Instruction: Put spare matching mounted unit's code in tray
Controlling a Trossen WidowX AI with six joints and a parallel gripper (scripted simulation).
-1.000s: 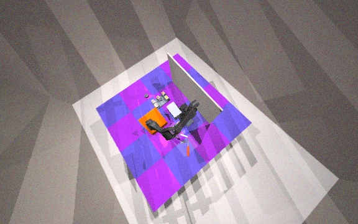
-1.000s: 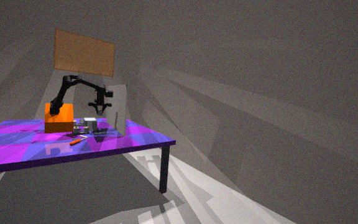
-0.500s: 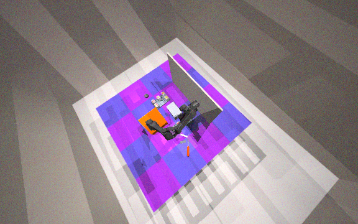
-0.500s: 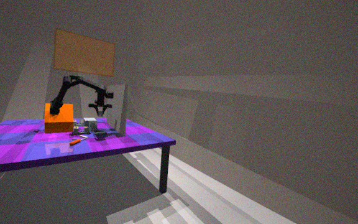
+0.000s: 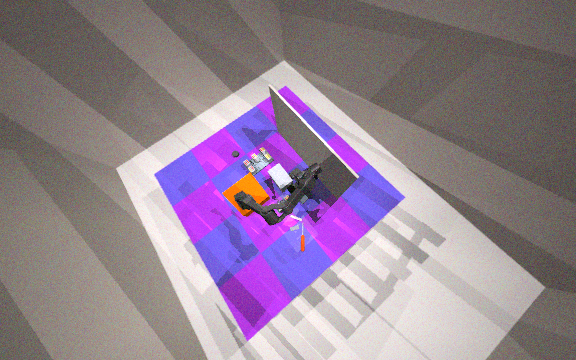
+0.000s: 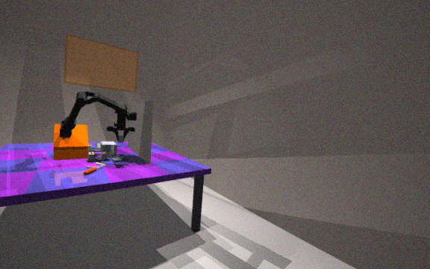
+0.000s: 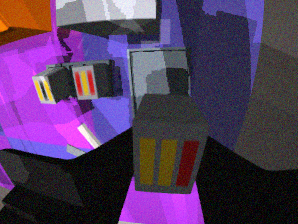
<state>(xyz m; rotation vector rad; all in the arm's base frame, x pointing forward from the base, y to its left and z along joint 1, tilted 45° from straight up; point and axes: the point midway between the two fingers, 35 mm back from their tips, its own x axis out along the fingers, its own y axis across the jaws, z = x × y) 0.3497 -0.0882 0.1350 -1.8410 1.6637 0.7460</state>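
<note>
Now: the shallow grey tray 140 mm below my gripper tip and 10 mm behind it. Round my gripper tip: dark spare: 20 mm above; then upright mirror panel: 170 mm to the left, 160 mm ahead, 80 mm above; then unit: 170 mm to the left, 90 mm below, 70 mm behind.
</note>
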